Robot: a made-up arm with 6 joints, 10 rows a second.
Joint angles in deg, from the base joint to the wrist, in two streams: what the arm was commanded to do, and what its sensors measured. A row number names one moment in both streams.
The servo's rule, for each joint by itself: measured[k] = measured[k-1] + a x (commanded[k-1-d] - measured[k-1]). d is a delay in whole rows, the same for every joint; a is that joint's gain. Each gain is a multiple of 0.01, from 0.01 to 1. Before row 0 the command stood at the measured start. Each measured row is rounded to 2 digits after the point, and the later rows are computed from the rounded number. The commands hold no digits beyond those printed.
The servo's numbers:
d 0
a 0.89 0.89 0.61 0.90 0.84 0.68
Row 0, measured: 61.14, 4.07, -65.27, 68.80, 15.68, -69.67
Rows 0 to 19, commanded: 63.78, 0.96, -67.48, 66.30, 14.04, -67.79; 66.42, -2.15, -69.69, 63.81, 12.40, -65.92; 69.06, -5.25, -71.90, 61.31, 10.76, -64.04; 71.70, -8.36, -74.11, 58.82, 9.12, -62.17; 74.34, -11.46, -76.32, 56.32, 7.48, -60.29; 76.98, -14.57, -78.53, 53.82, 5.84, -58.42; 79.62, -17.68, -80.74, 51.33, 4.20, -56.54; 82.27, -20.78, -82.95, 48.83, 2.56, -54.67; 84.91, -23.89, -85.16, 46.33, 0.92, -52.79; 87.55, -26.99, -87.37, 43.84, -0.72, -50.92; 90.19, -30.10, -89.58, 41.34, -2.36, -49.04; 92.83, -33.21, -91.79, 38.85, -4.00, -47.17; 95.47, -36.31, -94.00, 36.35, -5.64, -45.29; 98.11, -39.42, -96.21, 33.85, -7.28, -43.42; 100.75, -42.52, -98.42, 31.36, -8.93, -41.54; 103.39, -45.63, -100.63, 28.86, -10.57, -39.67; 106.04, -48.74, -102.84, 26.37, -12.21, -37.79; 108.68, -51.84, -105.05, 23.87, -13.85, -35.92; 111.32, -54.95, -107.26, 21.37, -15.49, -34.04; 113.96, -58.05, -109.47, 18.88, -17.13, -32.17
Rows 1 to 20, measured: 63.49, 1.30, -66.62, 66.55, 14.30, -68.39; 66.10, -1.77, -68.49, 64.08, 12.70, -66.71; 68.73, -4.87, -70.57, 61.59, 11.07, -64.89; 71.37, -7.98, -72.73, 59.10, 9.43, -63.04; 74.01, -11.08, -74.92, 56.60, 7.79, -61.17; 76.65, -14.19, -77.12, 54.10, 6.15, -59.30; 79.29, -17.30, -79.33, 51.61, 4.51, -57.42; 81.94, -20.40, -81.54, 49.11, 2.87, -55.55; 84.58, -23.51, -83.75, 46.61, 1.23, -53.67; 87.22, -26.61, -85.96, 44.12, -0.41, -51.80; 89.86, -29.72, -88.17, 41.62, -2.05, -49.92; 92.50, -32.83, -90.38, 39.13, -3.69, -48.05; 95.14, -35.93, -92.59, 36.63, -5.33, -46.17; 97.78, -39.04, -94.80, 34.13, -6.97, -44.30; 100.42, -42.14, -97.01, 31.64, -8.62, -42.42; 103.06, -45.25, -99.22, 29.14, -10.26, -40.55; 105.71, -48.36, -101.43, 26.65, -11.90, -38.67; 108.35, -51.46, -103.64, 24.15, -13.54, -36.80; 110.99, -54.57, -105.85, 21.65, -15.18, -34.92; 113.63, -57.67, -108.06, 19.16, -16.82, -33.05
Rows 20 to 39, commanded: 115.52, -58.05, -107.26, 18.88, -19.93, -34.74; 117.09, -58.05, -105.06, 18.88, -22.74, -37.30; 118.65, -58.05, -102.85, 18.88, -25.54, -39.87; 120.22, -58.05, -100.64, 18.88, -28.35, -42.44; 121.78, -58.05, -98.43, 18.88, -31.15, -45.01; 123.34, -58.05, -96.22, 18.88, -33.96, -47.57; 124.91, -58.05, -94.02, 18.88, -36.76, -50.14; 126.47, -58.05, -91.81, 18.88, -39.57, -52.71; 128.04, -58.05, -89.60, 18.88, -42.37, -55.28; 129.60, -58.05, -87.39, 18.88, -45.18, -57.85; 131.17, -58.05, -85.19, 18.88, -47.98, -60.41; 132.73, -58.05, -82.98, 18.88, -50.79, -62.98; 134.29, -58.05, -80.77, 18.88, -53.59, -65.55; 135.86, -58.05, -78.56, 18.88, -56.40, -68.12; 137.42, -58.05, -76.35, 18.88, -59.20, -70.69; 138.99, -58.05, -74.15, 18.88, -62.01, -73.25; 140.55, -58.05, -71.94, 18.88, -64.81, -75.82; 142.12, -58.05, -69.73, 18.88, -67.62, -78.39; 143.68, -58.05, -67.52, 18.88, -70.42, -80.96; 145.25, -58.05, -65.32, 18.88, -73.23, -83.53
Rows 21 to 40, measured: 115.31, -58.01, -107.57, 18.91, -19.43, -34.20; 116.89, -58.05, -106.04, 18.88, -22.21, -36.31; 118.46, -58.05, -104.09, 18.88, -25.01, -38.73; 120.03, -58.05, -101.99, 18.88, -27.82, -41.25; 121.59, -58.05, -99.82, 18.88, -30.62, -43.81; 123.15, -58.05, -97.62, 18.88, -33.43, -46.37; 124.72, -58.05, -95.42, 18.88, -36.23, -48.93; 126.28, -58.05, -93.22, 18.88, -39.04, -51.50; 127.85, -58.05, -91.01, 18.88, -41.84, -54.07; 129.41, -58.05, -88.80, 18.88, -44.65, -56.64; 130.98, -58.05, -86.60, 18.88, -47.45, -59.20; 132.54, -58.05, -84.39, 18.88, -50.26, -61.77; 134.10, -58.05, -82.18, 18.88, -53.06, -64.34; 135.67, -58.05, -79.97, 18.88, -55.87, -66.91; 137.23, -58.05, -77.76, 18.88, -58.67, -69.48; 138.80, -58.05, -75.56, 18.88, -61.48, -72.04; 140.36, -58.05, -73.35, 18.88, -64.28, -74.61; 141.93, -58.05, -71.14, 18.88, -67.09, -77.18; 143.49, -58.05, -68.93, 18.88, -69.89, -79.75; 145.06, -58.05, -66.73, 18.88, -72.70, -82.32
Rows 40 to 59, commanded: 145.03, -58.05, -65.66, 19.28, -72.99, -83.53; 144.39, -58.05, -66.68, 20.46, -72.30, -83.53; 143.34, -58.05, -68.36, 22.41, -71.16, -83.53; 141.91, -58.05, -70.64, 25.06, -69.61, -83.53; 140.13, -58.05, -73.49, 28.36, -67.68, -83.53; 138.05, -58.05, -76.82, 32.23, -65.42, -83.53; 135.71, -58.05, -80.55, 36.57, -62.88, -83.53; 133.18, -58.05, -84.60, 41.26, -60.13, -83.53; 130.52, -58.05, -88.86, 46.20, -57.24, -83.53; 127.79, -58.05, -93.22, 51.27, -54.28, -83.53; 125.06, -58.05, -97.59, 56.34, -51.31, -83.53; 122.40, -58.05, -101.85, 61.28, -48.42, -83.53; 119.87, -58.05, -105.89, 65.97, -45.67, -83.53; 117.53, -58.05, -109.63, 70.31, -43.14, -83.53; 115.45, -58.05, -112.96, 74.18, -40.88, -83.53; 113.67, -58.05, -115.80, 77.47, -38.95, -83.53; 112.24, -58.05, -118.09, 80.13, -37.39, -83.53; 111.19, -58.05, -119.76, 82.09, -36.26, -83.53; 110.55, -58.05, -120.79, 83.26, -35.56, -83.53; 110.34, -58.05, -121.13, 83.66, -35.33, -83.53
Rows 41 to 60, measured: 145.03, -58.05, -66.08, 19.24, -72.94, -83.14; 144.46, -58.05, -66.45, 20.34, -72.40, -83.41; 143.46, -58.05, -67.62, 22.20, -71.36, -83.49; 142.08, -58.05, -69.46, 24.77, -69.89, -83.52; 140.34, -58.05, -71.92, 28.00, -68.03, -83.53; 138.30, -58.05, -74.91, 31.81, -65.84, -83.53; 135.99, -58.05, -78.35, 36.09, -63.35, -83.53; 133.49, -58.05, -82.16, 40.74, -60.65, -83.53; 130.85, -58.05, -86.25, 45.65, -57.79, -83.53; 128.13, -58.05, -90.50, 50.71, -54.84, -83.53; 125.40, -58.05, -94.82, 55.78, -51.87, -83.53; 122.73, -58.05, -99.11, 60.73, -48.97, -83.53; 120.18, -58.05, -103.25, 65.45, -46.20, -83.53; 117.82, -58.05, -107.14, 69.82, -43.63, -83.53; 115.71, -58.05, -110.69, 73.74, -41.32, -83.53; 113.89, -58.05, -113.81, 77.10, -39.33, -83.53; 112.42, -58.05, -116.42, 79.83, -37.70, -83.53; 111.33, -58.05, -118.46, 81.86, -36.49, -83.53; 110.64, -58.05, -119.88, 83.12, -35.71, -83.53; 110.37, -58.05, -120.64, 83.61, -35.39, -83.53
